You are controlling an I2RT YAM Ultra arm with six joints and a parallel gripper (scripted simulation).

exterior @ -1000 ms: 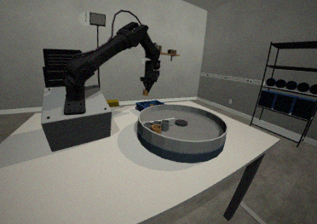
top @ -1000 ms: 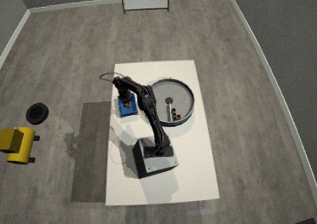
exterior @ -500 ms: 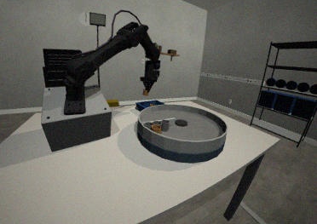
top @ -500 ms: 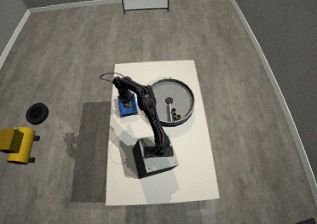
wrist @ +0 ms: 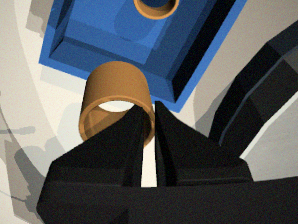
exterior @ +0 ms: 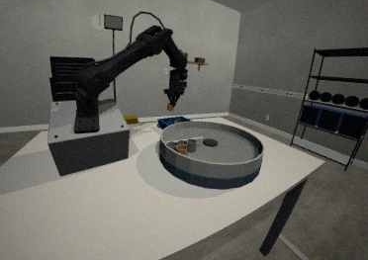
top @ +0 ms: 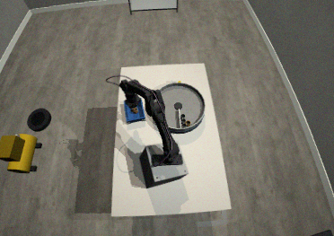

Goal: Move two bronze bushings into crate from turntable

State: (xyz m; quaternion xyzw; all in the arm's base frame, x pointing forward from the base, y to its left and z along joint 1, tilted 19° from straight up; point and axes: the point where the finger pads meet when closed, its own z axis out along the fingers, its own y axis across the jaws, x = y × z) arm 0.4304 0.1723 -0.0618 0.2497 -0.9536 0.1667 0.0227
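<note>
Right now my hand is 130 mm above the blue crate, 40 mm short of it and 20 mm to the right of it. From my hand the other things lie so: turntable (330 mm to the right, 100 mm below, 10 mm ahead).
</note>
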